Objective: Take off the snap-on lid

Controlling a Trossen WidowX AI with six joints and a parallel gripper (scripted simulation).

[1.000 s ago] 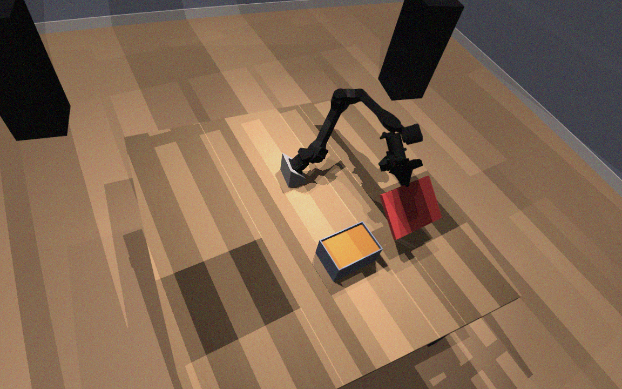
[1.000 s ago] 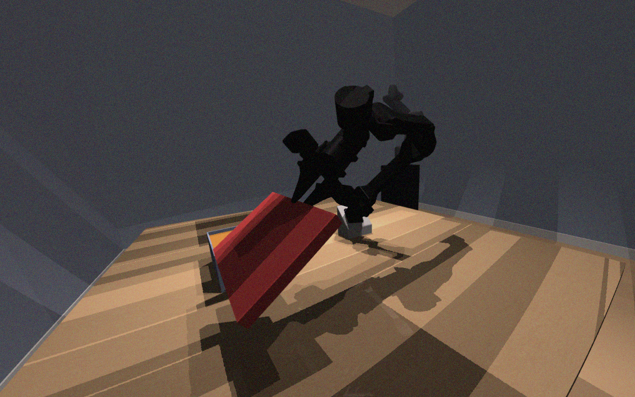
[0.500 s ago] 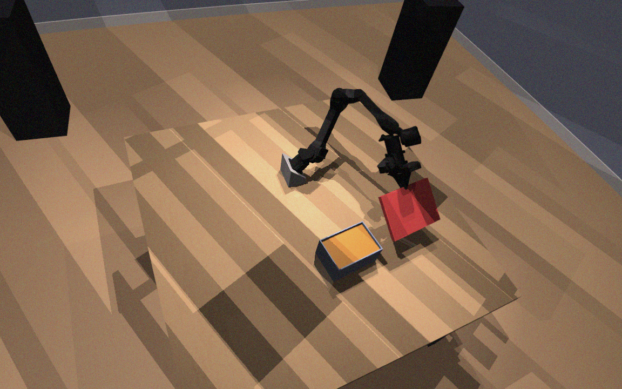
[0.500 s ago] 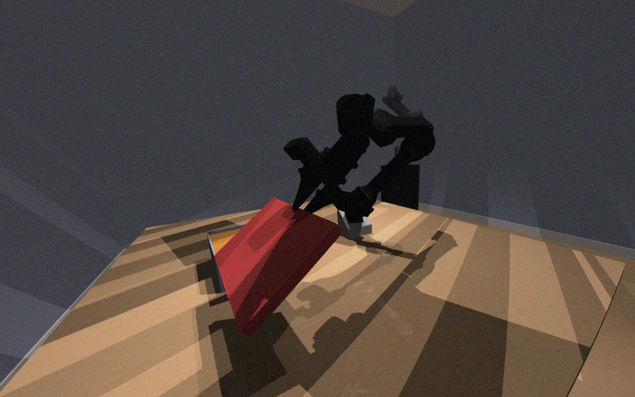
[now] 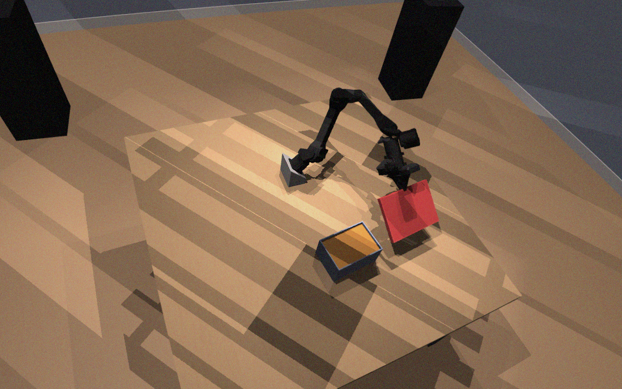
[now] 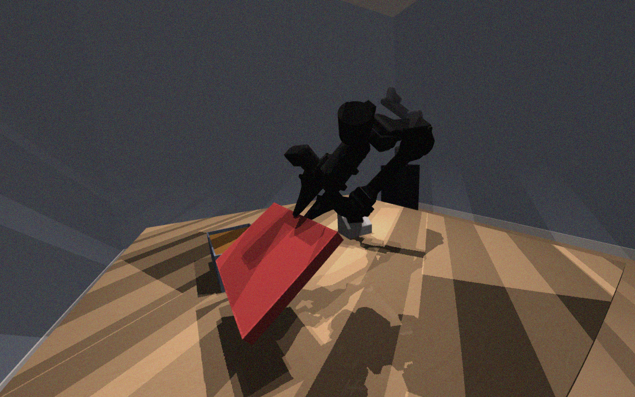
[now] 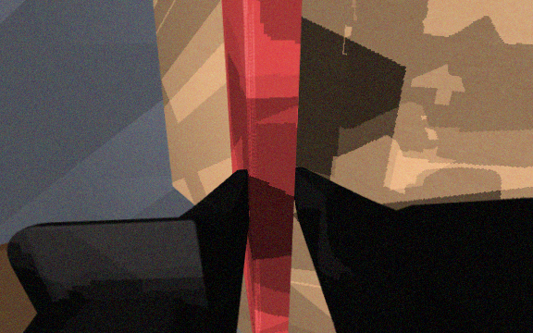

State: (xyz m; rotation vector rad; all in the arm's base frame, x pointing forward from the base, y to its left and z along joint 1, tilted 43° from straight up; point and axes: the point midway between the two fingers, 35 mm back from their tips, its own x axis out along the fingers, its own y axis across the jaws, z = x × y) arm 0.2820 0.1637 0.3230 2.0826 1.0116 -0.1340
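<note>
Now: the red lid 7 cm ahead of my gripper tip, 4 cm below it and 2 cm to the left of it. The rest, counted from my gripper tip: storage box (25 cm to the right, 15 cm below, 13 cm ahead).
</note>
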